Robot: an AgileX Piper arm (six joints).
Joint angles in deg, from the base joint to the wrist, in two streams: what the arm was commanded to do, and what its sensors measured. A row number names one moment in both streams.
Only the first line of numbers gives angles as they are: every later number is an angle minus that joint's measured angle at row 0.
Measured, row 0:
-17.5 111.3 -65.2 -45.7 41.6 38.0
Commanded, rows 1 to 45:
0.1 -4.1 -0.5 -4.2 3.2 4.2
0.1 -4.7 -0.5 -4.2 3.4 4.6
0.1 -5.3 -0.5 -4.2 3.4 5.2
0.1 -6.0 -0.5 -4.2 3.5 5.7
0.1 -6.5 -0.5 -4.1 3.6 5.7
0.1 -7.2 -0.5 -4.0 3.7 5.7
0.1 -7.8 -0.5 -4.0 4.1 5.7
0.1 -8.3 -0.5 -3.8 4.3 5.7
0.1 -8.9 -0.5 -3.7 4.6 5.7
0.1 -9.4 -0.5 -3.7 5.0 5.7
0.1 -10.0 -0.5 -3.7 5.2 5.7
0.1 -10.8 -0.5 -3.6 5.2 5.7
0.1 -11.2 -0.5 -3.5 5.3 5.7
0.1 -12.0 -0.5 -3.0 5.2 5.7
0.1 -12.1 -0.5 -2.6 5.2 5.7
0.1 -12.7 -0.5 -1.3 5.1 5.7
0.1 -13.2 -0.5 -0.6 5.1 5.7
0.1 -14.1 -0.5 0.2 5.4 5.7
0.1 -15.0 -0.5 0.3 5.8 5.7
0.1 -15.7 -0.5 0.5 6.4 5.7
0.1 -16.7 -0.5 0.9 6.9 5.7
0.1 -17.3 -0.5 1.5 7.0 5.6
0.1 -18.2 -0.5 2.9 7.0 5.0
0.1 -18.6 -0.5 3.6 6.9 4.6
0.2 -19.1 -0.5 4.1 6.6 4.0
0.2 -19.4 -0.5 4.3 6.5 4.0
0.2 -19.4 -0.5 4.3 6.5 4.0
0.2 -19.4 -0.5 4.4 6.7 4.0
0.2 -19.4 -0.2 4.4 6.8 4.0
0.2 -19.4 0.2 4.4 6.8 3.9
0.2 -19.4 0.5 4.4 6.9 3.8
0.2 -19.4 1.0 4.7 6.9 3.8
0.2 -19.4 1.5 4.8 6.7 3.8
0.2 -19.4 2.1 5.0 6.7 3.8
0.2 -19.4 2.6 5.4 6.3 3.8
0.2 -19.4 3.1 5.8 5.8 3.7
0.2 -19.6 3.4 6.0 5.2 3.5
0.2 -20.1 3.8 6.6 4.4 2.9
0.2 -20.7 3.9 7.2 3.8 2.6
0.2 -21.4 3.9 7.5 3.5 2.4
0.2 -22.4 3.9 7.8 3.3 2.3
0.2 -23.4 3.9 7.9 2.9 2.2
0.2 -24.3 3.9 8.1 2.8 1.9
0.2 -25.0 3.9 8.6 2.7 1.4
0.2 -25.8 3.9 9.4 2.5 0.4
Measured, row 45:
0.1 -19.3 5.4 14.7 0.5 3.4
